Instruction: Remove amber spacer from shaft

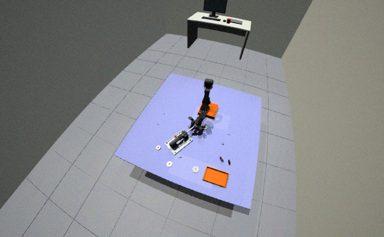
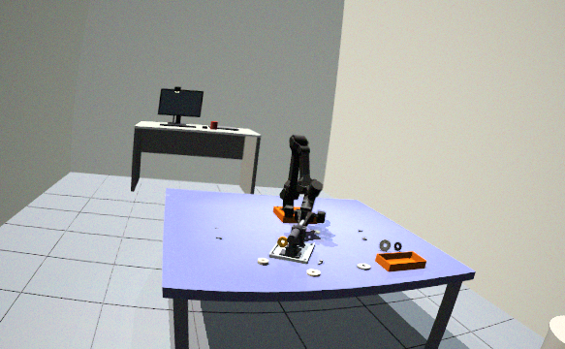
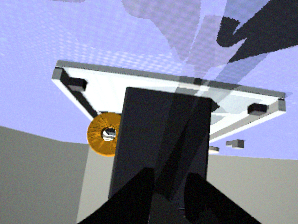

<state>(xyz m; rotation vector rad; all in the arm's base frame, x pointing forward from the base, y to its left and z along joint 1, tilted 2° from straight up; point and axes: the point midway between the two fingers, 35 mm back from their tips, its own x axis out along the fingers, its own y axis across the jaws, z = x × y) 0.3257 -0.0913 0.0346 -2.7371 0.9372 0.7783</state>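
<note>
Right now my gripper tip is 40 mm short of the thin grey shaft, 30 mm to the left of it and 20 mm below it. From my gripper tip the other things lie so: orange tray: 380 mm ahead, 290 mm to the left, 50 mm below.
</note>
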